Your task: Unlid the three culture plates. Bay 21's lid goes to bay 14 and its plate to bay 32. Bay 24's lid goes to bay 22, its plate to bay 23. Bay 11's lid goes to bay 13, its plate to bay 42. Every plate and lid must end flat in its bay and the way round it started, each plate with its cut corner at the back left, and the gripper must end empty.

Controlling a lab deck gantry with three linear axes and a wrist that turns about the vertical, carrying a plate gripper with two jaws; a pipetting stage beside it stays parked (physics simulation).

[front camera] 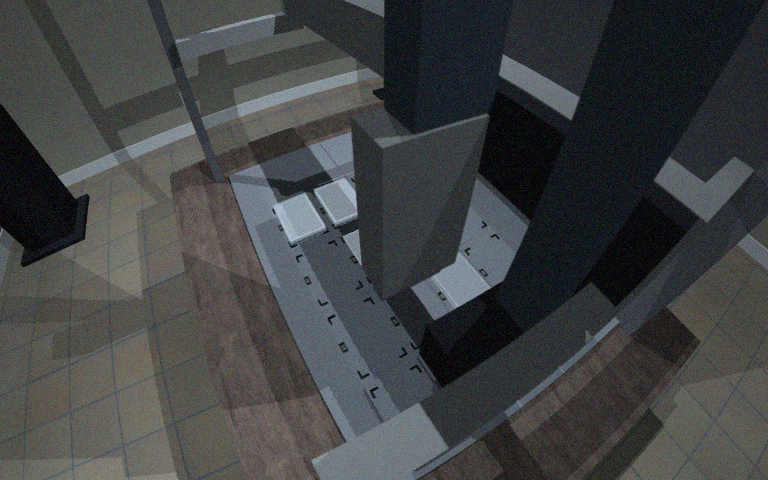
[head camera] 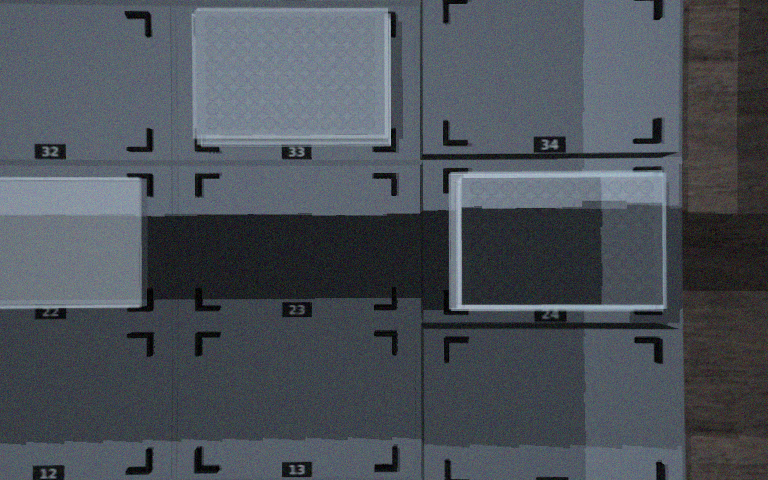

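Observation:
In the head view an unlidded plate lies in bay 24, flat and partly in shadow. A plain lid lies in bay 22, cut off by the view's left edge. Bay 23 and bay 13 show their corner marks. In the front view the plates in bay 11 and bay 21 have pale tops. My gripper's black body is low over the near right of the deck, around column 4; its jaws are hidden, and they do not show in the head view.
Another plate stands in bay 33. The parked stage's tall grey panel stands left of the gripper's dark column and hides part of the deck. A grey rail runs along the near edge.

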